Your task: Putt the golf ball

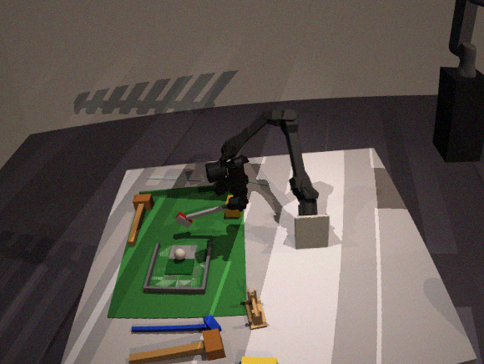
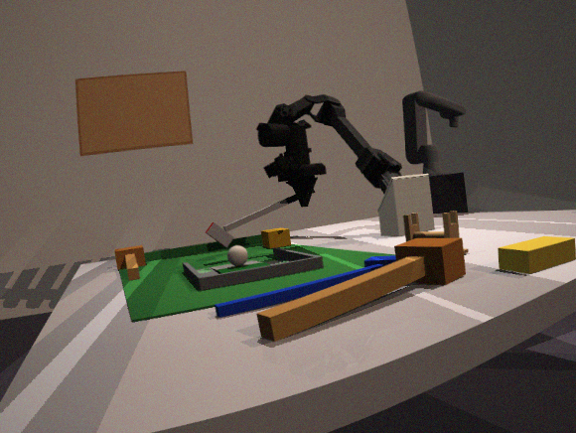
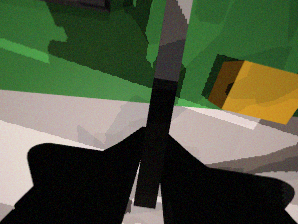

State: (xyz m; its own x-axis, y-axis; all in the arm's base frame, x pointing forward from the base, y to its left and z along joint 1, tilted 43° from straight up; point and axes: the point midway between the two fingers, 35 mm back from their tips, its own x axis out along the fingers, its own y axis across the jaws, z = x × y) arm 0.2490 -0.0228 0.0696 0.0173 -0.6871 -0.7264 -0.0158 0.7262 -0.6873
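My gripper tip is 120 mm short of the red putter and 10 mm to the right of it. The rest, counted from my gripper tip: blue putter (490 mm to the left, 180 mm ahead, 90 mm below); then white golf ball (220 mm ahead, 160 mm to the left, 80 mm below); then green mat (230 mm ahead, 100 mm below, 80 mm to the left).
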